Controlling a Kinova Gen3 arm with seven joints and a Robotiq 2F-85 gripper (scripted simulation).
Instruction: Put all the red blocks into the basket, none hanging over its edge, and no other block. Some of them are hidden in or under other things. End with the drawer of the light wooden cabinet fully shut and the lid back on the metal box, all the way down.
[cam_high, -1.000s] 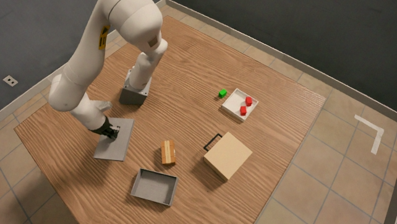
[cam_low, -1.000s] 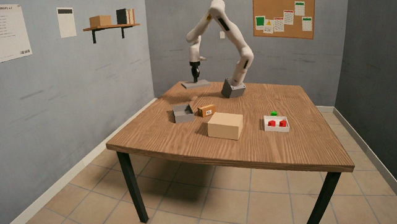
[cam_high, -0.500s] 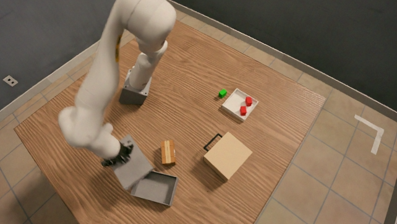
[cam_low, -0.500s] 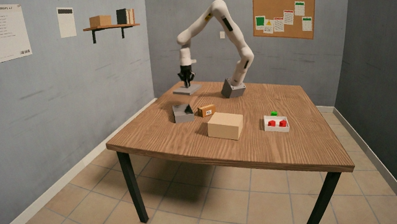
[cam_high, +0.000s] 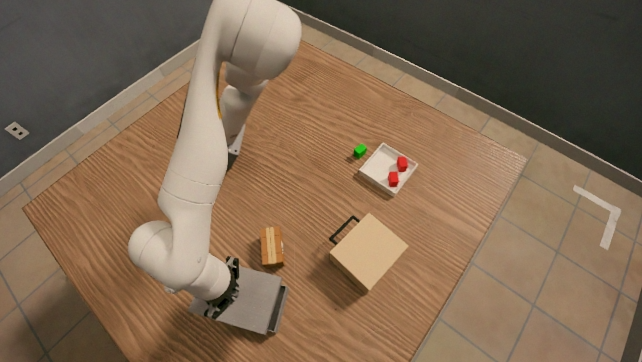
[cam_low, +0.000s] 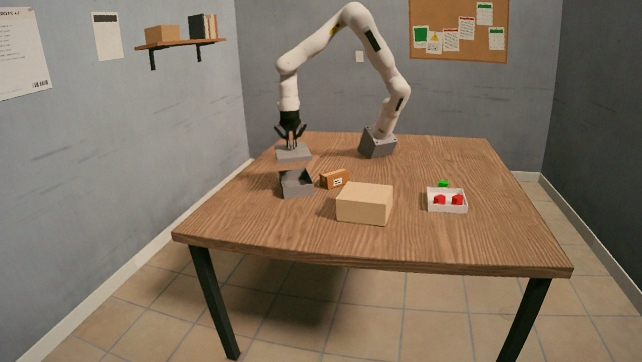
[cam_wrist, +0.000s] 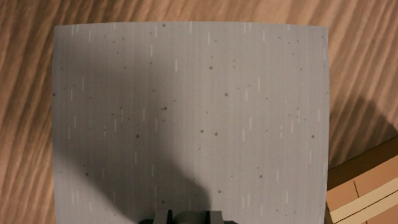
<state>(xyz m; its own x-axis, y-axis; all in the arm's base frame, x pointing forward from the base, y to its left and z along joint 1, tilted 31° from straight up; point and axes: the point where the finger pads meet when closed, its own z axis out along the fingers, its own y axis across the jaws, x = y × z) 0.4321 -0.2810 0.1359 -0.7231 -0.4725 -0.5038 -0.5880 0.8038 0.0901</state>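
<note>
Now: the grey metal box 10 mm to the left of my hand and 160 mm below it. From my hand the other things lie so: grey lid: 30 mm below; blue block: 70 mm behind, 120 mm to the left, 170 mm below; brown cardboard box: 90 mm behind, 140 mm to the left, 150 mm below.
</note>
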